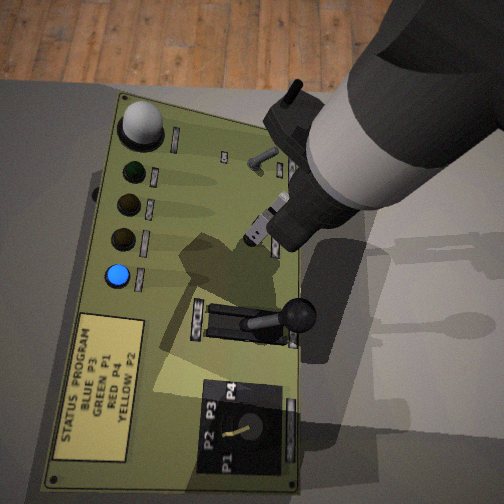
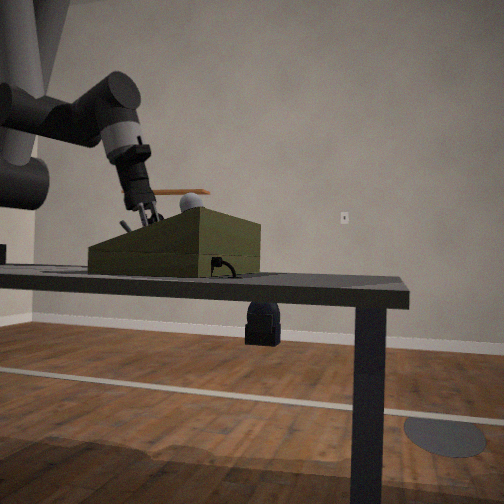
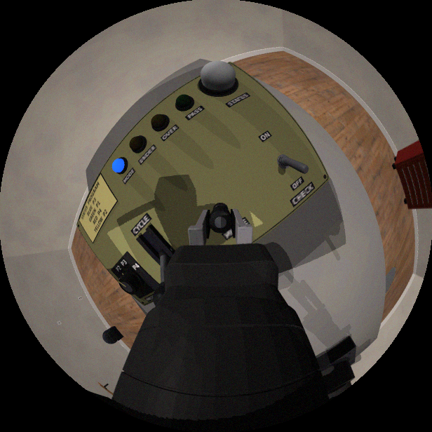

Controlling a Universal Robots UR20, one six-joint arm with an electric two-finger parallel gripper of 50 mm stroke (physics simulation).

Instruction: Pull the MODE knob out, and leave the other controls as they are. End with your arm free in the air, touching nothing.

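The black MODE knob [image 1: 248, 241] [image 3: 220, 220] stands out from the sloped green panel [image 1: 175, 440] [image 3: 255, 190]. My gripper [image 1: 254, 236] [image 2: 150, 222] [image 3: 220, 217] is shut on it, with one grey finger on each side. The knob's base is partly hidden by the fingers. The MODE lamp [image 1: 118, 275] [image 3: 118, 165] glows blue. The CHECK toggle [image 1: 265, 157] [image 3: 294, 164] tilts toward OFF. The CYCLE lever [image 1: 298, 315] leans toward the panel's low edge. The rotary selector [image 1: 250, 427] has its pointer toward P2.
A white dome lamp [image 1: 143, 123] [image 2: 191, 201] [image 3: 218, 76] rises at the panel's high end. Three dark lamps stand between it and the blue one. The green console [image 2: 225, 237] sits on the grey table [image 2: 320, 282]. The toggle and the lever stand up on either side of my gripper.
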